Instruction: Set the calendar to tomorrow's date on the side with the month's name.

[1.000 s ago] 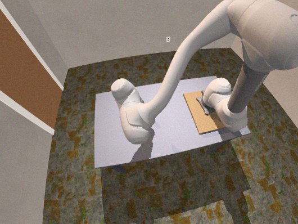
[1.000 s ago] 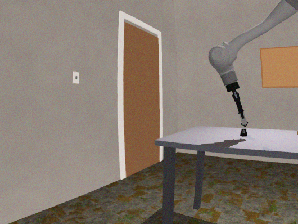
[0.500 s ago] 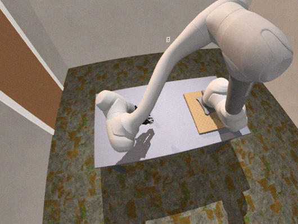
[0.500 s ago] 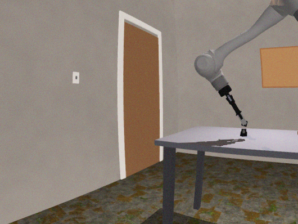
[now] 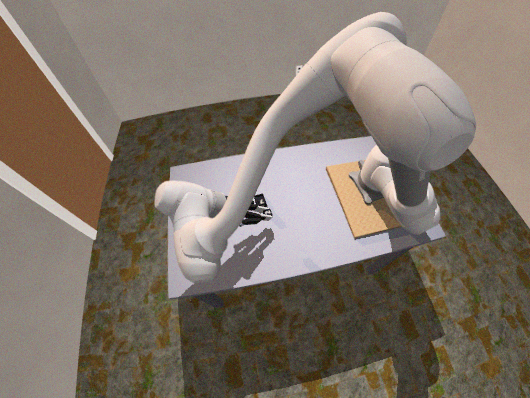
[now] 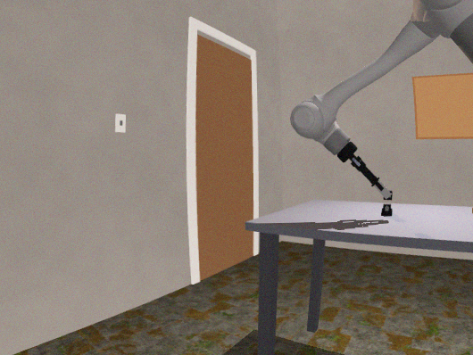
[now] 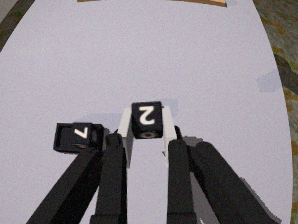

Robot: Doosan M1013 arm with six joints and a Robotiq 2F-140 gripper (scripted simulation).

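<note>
My gripper is now 2 cm past the dark cube and 2 cm above it.
</note>
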